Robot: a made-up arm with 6 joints.
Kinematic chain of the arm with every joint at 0, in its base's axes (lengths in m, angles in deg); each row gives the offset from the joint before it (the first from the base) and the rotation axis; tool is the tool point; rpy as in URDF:
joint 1: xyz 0 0 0.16 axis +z
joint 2: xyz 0 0 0 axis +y
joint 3: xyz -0.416 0 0.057 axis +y
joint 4: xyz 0.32 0 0.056 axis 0.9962 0 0.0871
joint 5: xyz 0 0 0 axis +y
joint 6: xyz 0.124 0 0.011 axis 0.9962 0 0.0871
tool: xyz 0 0 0 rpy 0 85 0
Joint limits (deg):
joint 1: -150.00..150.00
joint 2: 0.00..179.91
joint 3: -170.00..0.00
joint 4: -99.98..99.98
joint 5: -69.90..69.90
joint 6: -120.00..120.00
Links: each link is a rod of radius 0.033 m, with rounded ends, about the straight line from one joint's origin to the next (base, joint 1, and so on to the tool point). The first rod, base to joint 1, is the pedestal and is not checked.
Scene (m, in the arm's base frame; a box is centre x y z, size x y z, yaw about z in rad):
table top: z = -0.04
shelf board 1: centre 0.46 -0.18 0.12 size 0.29 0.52 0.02 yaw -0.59
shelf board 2: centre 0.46 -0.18 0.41 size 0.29 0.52 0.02 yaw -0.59
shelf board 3: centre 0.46 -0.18 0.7 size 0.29 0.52 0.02 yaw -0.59
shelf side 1: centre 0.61 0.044 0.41 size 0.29 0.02 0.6 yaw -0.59
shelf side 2: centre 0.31 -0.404 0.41 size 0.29 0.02 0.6 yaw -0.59
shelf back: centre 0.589 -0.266 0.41 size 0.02 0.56 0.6 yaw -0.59
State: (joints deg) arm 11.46 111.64 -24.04 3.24 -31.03 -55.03
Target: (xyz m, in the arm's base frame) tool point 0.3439 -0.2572 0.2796
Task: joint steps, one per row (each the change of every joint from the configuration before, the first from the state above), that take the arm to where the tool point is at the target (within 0.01 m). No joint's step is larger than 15 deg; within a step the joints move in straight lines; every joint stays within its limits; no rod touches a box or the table.
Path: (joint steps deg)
1: -4.78 -13.78 0.80 -3.50 5.66 5.06
2: -4.77 -13.79 0.79 -3.50 5.66 5.06
3: -4.78 -13.78 0.80 -3.50 5.67 5.06
4: -10.67 8.71 -4.92 6.07 -7.78 -5.06
5: -10.67 8.70 -4.93 6.07 -7.78 -5.06
6: -10.66 8.71 -4.92 6.07 -7.78 -5.06

